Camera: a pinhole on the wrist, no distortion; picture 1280 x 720 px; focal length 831.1 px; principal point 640.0 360.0 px. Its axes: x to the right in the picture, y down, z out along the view. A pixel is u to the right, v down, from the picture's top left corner.
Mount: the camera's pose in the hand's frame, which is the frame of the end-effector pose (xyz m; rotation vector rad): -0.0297 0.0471 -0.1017 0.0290 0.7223 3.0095
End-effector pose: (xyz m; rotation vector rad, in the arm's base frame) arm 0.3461 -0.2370 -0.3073 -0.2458 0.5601 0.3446
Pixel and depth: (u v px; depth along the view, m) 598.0 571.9 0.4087
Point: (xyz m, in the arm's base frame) 0.4388 -0.0121 -0.0710
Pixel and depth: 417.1 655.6 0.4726
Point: 0.5753 0.0112 -0.0552
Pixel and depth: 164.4 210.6 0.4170
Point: 0.5231 0.1597 -0.2785
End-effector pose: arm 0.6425 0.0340 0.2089 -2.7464 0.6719 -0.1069
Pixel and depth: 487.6 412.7 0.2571
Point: 0.6191 -0.0630 0.0350
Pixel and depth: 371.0 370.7 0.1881
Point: 0.6287 -0.0712 0.1056
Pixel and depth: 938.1 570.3 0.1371
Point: 0.5447 0.0115 0.1488
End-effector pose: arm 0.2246 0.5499 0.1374 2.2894 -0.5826 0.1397
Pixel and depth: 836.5 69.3 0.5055
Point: -0.1062 0.1393 0.1989
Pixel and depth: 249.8 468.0 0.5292
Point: 0.3046 0.0547 0.0562
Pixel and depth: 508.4 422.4 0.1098
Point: 0.1763 0.4994 0.1928
